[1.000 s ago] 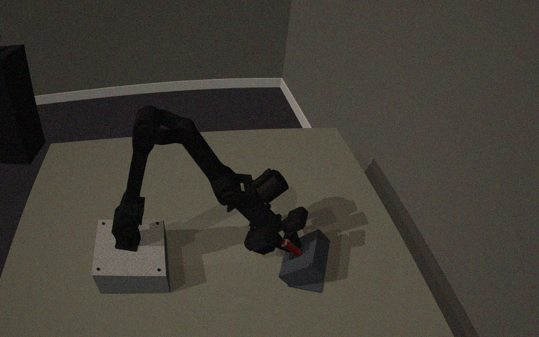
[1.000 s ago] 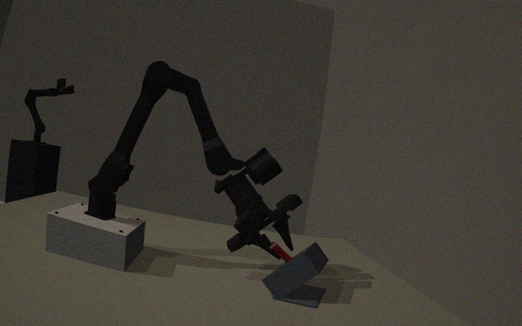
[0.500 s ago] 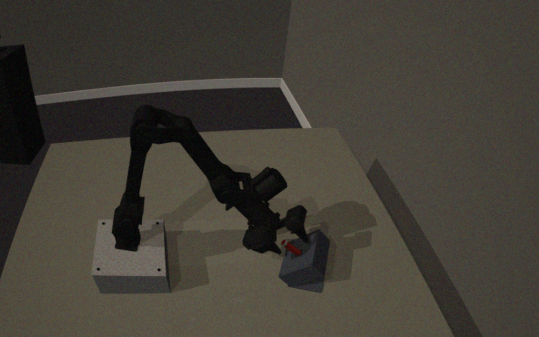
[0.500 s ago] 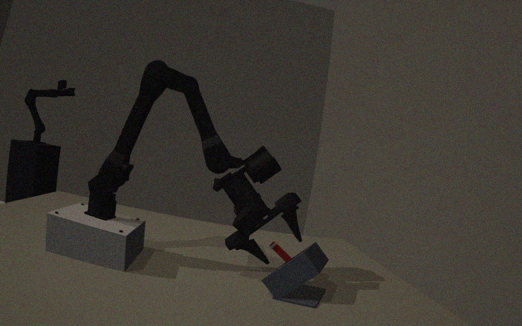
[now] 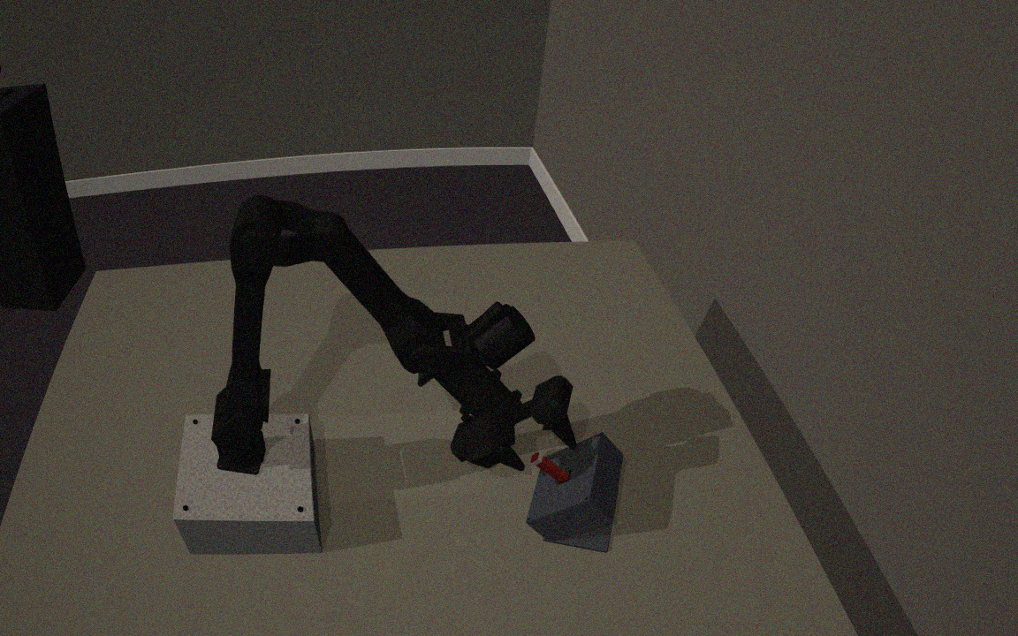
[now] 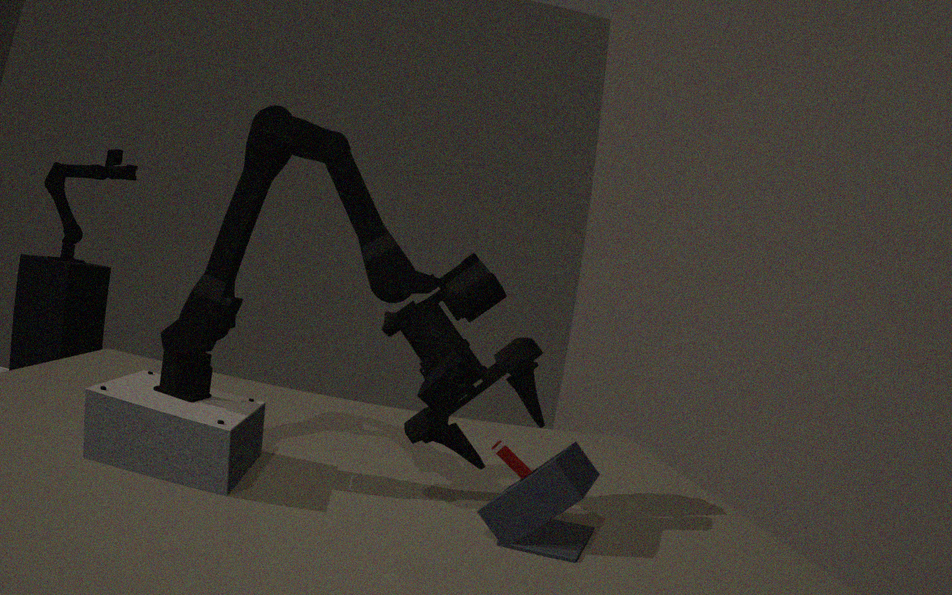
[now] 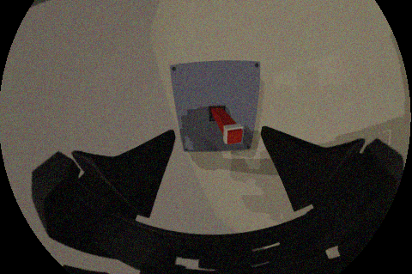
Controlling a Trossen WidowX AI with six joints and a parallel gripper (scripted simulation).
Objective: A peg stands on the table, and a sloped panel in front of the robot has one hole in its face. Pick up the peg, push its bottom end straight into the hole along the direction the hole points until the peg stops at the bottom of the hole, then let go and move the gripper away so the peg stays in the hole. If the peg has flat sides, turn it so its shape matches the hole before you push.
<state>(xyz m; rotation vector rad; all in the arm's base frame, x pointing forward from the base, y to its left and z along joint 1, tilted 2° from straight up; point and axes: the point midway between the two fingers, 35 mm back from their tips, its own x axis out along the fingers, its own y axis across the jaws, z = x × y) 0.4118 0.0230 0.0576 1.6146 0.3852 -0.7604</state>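
The red square peg is 1 cm below my gripper tip. From my gripper tip the other things lie so: blue-grey sloped panel: 5 cm below, 4 cm ahead, 2 cm to the right.
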